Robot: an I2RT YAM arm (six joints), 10 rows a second.
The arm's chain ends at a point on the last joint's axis. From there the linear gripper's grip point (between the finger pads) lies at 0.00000 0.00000 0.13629 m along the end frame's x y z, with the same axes.
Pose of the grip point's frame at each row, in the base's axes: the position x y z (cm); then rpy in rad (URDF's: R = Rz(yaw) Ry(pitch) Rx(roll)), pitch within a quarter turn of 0, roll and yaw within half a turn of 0:
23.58, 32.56, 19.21, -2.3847, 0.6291, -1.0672
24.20, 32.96, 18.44, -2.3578, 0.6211, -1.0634
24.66, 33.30, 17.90, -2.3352, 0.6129, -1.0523
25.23, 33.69, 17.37, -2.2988, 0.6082, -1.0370
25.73, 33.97, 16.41, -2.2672, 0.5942, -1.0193
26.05, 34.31, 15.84, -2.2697, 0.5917, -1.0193
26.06, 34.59, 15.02, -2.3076, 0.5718, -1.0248
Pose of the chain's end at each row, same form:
18.20, 22.94, 27.22, -2.3847, 0.6291, -1.0672
18.52, 23.38, 26.29, -2.3578, 0.6211, -1.0634
18.80, 23.71, 25.62, -2.3352, 0.6129, -1.0523
19.11, 24.05, 24.81, -2.2988, 0.6082, -1.0370
19.39, 24.32, 23.65, -2.2672, 0.5942, -1.0193
19.73, 24.68, 23.12, -2.2697, 0.5917, -1.0193
20.01, 25.11, 22.72, -2.3076, 0.5718, -1.0248

